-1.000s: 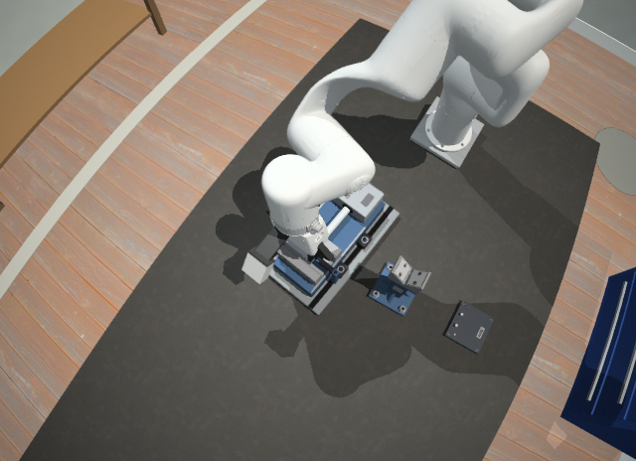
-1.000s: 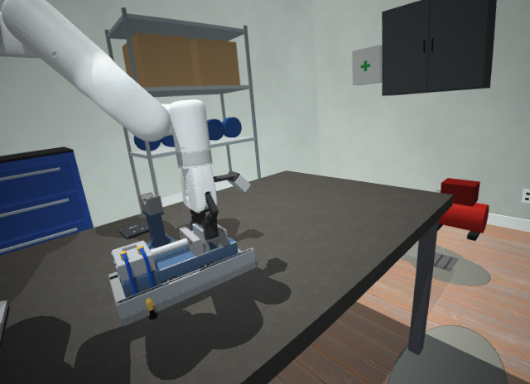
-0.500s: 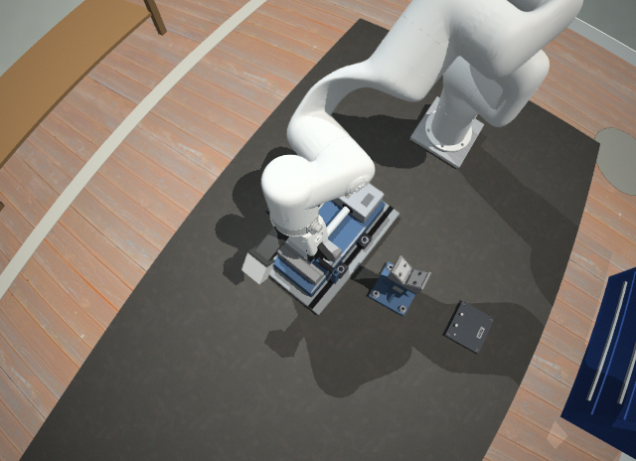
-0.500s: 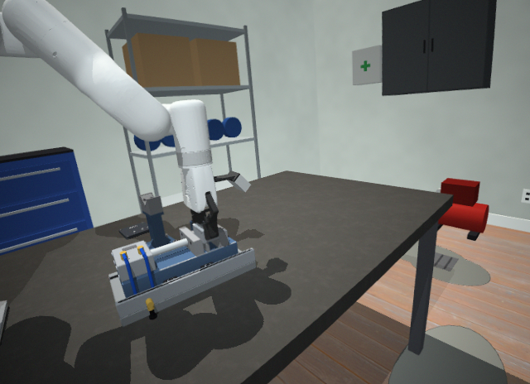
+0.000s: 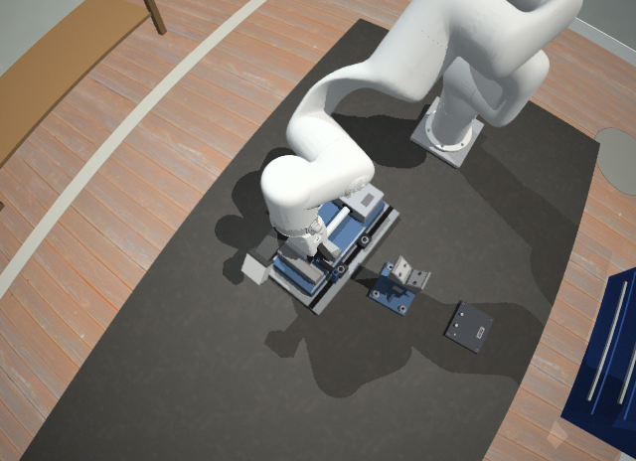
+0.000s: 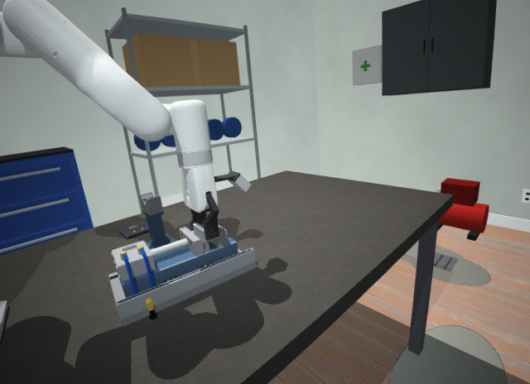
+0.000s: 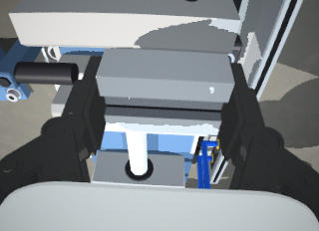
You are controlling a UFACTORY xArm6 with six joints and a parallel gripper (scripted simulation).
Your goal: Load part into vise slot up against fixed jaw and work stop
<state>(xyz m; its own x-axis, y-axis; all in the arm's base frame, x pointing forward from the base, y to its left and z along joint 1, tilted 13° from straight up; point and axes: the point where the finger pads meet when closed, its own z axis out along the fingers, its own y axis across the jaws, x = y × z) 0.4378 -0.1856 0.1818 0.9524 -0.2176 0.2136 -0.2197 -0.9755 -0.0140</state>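
The part lies right at my hand. Round my hand: moving jaw (3 cm to the left, 3 cm below, 3 cm behind); fixed jaw (3 cm below, 3 cm ahead, 1 cm to the left); work stop (6 cm to the left, 2 cm below, 1 cm ahead).
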